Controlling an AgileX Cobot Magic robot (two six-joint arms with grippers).
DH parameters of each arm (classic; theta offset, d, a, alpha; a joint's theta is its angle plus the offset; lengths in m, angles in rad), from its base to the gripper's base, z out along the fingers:
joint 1: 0 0.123 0 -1.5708
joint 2: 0.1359 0 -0.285 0
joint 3: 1.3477 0 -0.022 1.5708
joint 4: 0 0.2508 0 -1.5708
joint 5: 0 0 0.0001 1.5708
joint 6: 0 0.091 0 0
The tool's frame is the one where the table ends.
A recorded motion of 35 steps. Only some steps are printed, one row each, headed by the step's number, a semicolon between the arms.
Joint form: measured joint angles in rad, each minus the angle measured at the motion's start. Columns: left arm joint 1, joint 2, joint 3, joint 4, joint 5, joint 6; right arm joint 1, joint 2, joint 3, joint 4, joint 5, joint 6.
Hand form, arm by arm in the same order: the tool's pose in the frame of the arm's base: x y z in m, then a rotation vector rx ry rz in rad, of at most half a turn. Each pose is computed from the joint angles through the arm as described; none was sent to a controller.
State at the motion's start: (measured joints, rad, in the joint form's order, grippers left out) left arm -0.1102 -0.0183 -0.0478 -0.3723 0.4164 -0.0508; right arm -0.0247 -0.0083 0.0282 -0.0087 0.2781 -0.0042
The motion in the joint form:
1: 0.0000 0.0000 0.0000 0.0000 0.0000 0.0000; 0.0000 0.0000 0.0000 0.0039 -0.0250 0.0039
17: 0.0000 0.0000 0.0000 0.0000 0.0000 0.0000; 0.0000 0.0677 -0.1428 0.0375 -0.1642 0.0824
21: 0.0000 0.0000 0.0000 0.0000 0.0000 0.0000; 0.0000 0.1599 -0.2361 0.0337 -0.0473 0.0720
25: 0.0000 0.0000 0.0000 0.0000 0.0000 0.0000; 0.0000 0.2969 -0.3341 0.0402 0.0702 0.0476
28: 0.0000 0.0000 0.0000 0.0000 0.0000 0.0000; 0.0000 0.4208 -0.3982 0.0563 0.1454 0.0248
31: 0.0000 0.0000 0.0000 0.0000 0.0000 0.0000; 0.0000 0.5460 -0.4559 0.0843 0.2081 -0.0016
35: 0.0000 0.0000 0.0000 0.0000 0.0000 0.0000; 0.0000 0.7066 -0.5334 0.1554 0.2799 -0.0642
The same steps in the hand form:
1: 0.0472 -0.0187 0.1952 -0.1532 1.8266 -0.4901; 0.0555 -0.0015 0.1812 0.0182 1.7566 -0.0227
17: 0.0472 -0.0187 0.1952 -0.1532 1.8266 -0.4901; 0.0565 -0.0011 0.2382 0.0988 1.5395 0.0677
21: 0.0472 -0.0187 0.1952 -0.1532 1.8266 -0.4901; 0.0624 -0.0010 0.2534 0.0925 1.6557 0.0560
25: 0.0472 -0.0187 0.1952 -0.1532 1.8266 -0.4901; 0.0757 -0.0009 0.2664 0.0810 1.8128 0.0440
28: 0.0472 -0.0187 0.1952 -0.1532 1.8266 -0.4901; 0.0909 -0.0005 0.2711 0.0735 1.9480 0.0450
31: 0.0472 -0.0187 0.1952 -0.1532 1.8266 -0.4901; 0.1080 0.0006 0.2727 0.0676 2.0777 0.0589
35: 0.0472 -0.0187 0.1952 -0.1532 1.8266 -0.4901; 0.1321 0.0038 0.2738 0.0479 2.2290 0.1036

